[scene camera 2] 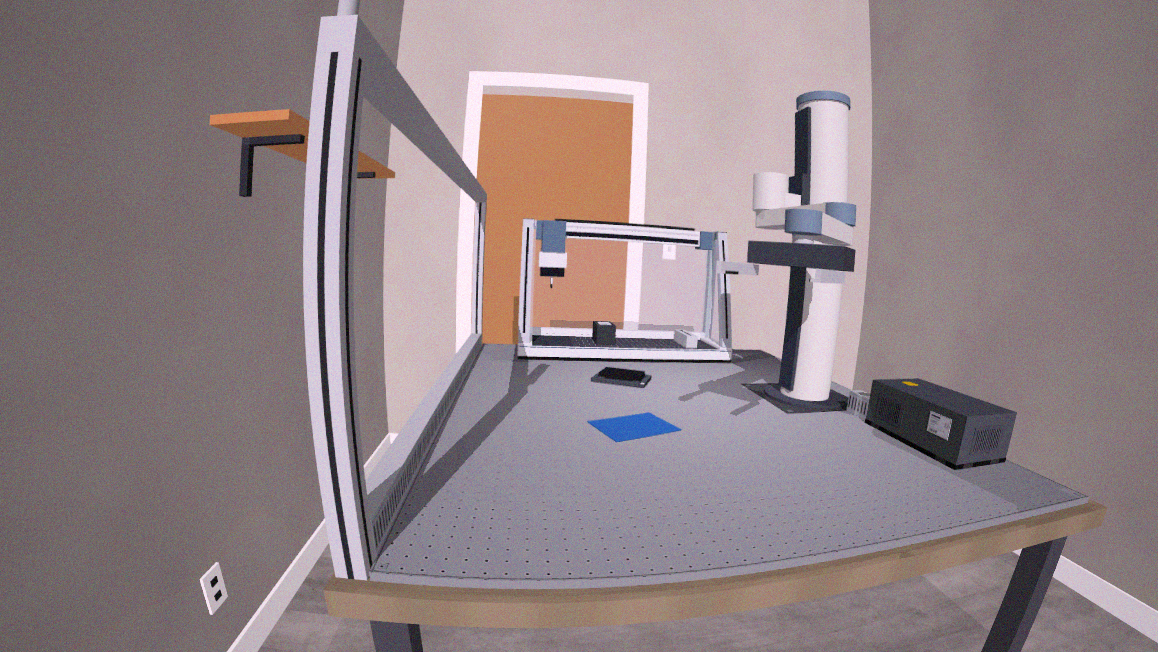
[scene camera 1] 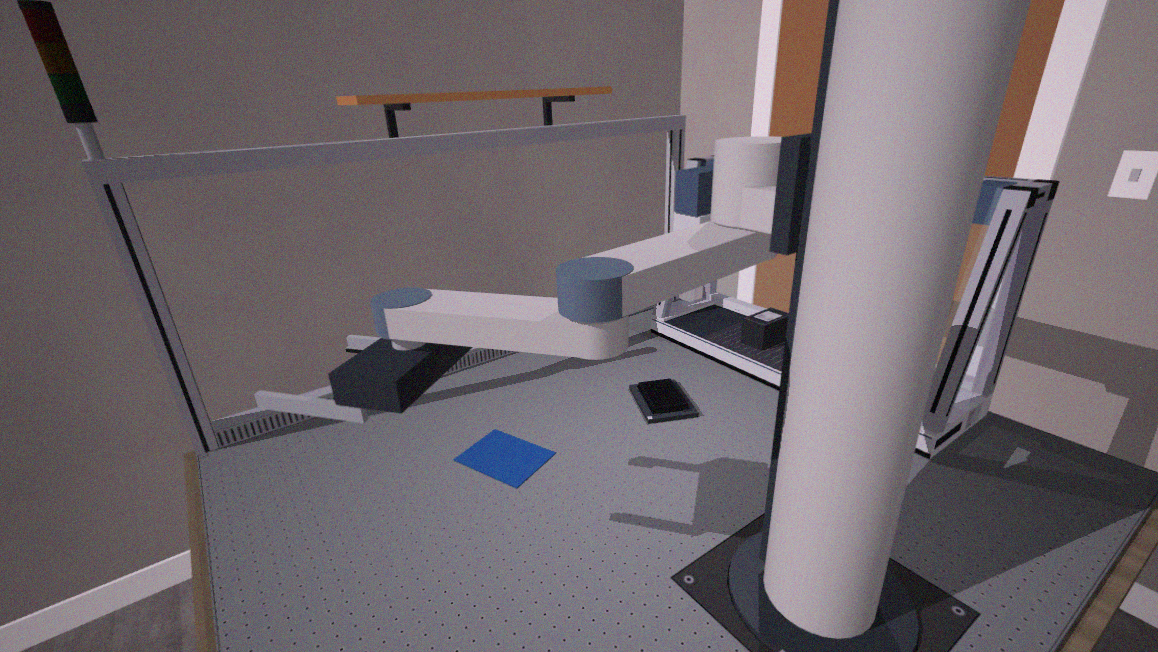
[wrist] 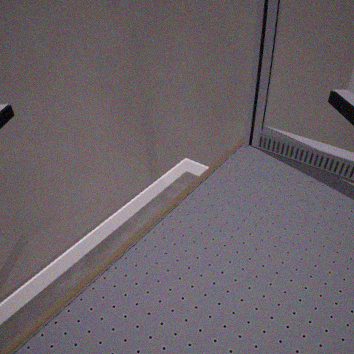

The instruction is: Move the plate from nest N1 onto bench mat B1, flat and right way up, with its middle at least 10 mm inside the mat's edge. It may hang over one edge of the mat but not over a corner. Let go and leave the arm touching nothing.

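Pixels of known places: gripper, fingertip midpoint: (scene camera 2: 766, 270) (scene camera 1: 309, 367) (wrist: 166, 80); arm's base, link origin: (scene camera 2: 803, 400) (scene camera 1: 816, 600).
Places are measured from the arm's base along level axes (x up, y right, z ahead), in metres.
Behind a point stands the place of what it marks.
The plate (scene camera 1: 664, 395) {x 0.038, y 0.189, z 0.517 m} (scene camera 2: 622, 373) {x 0.039, y 0.175, z 0.531 m} is a black rectangular piece lying flat on nest N1 (scene camera 1: 674, 418) {x 0.018, y 0.160, z 0.454 m} (scene camera 2: 606, 379) {x 0.025, y 0.155, z 0.582 m}, a low dark grey base. Bench mat B1 (scene camera 1: 505, 458) {x 0.015, y -0.210, z 0.568 m} (scene camera 2: 634, 426) {x 0.015, y -0.212, z 0.577 m} is a flat blue rectangle on the bench, apart from the nest; no object rests on it. My gripper (scene camera 1: 303, 370) {x 0.375, y -0.527, z 0.466 m} (scene camera 2: 764, 272) {x 0.375, y -0.527, z 0.466 m} (wrist: 166, 80) {x 0.375, y -0.527, z 0.466 m} is wide open and empty, raised high above the bench and away from the plate. Its two fingers show at the left and right edges of the wrist view. The plate and the mat do not show in the wrist view.
The arm's column (scene camera 1: 875, 323) {x 0.475, y -0.064, z -0.040 m} (scene camera 2: 814, 340) {x 0.194, y -0.066, z 0.036 m} stands on the bench. A gantry frame (scene camera 1: 713, 353) {x 0.034, y 0.450, z 0.600 m} (scene camera 2: 623, 353) {x 0.043, y 0.450, z 0.475 m} with a small black block (scene camera 1: 764, 329) {x 0.122, y 0.517, z 0.496 m} (scene camera 2: 603, 332) {x 0.106, y 0.515, z 0.541 m} stands beyond the nest. A dark box (scene camera 2: 940, 421) {x 0.097, y -0.488, z -0.034 m} sits near the column. A rail frame (scene camera 1: 388, 145) {x 0.607, y -0.207, z 1.004 m} (scene camera 2: 328, 283) {x 0.346, y -0.725, z 1.016 m} runs along one bench side.
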